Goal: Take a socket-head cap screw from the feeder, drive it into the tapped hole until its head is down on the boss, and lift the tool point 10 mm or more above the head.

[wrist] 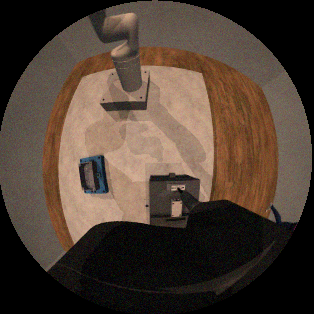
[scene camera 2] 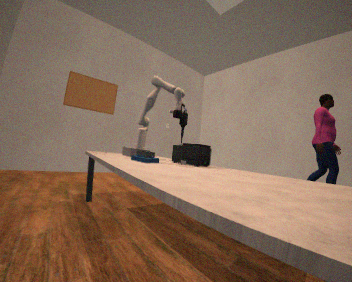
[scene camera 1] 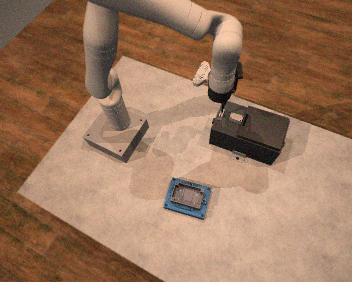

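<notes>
The black screw feeder (scene camera 1: 223, 143) (scene camera 2: 192, 154) (wrist: 161, 199) stands on the table, with a small light metal pickup plate on its top. My screwdriver (scene camera 1: 221, 113) (scene camera 2: 182, 142) (wrist: 180, 189) points down, its thin bit tip at the feeder's pickup spot. Whether the tip touches a screw, or a screw sits on the bit, is too small to tell. A grey box-shaped housing (scene camera 1: 187, 196) (wrist: 89, 176) with corner bosses sits on a blue fixture plate (scene camera 1: 199, 215) (scene camera 2: 145, 159) (wrist: 102, 175), well apart from the feeder. The tapped hole cannot be made out.
The arm's grey base block (scene camera 1: 114, 142) (scene camera 2: 131, 151) (wrist: 125, 105) stands on the table (scene camera 1: 100, 200) (scene camera 2: 250, 200) (wrist: 75, 125). A small tab with a dark hole (scene camera 1: 238, 158) sticks out at the feeder's side. A person in a pink top (scene camera 2: 325, 125) is beyond the table.
</notes>
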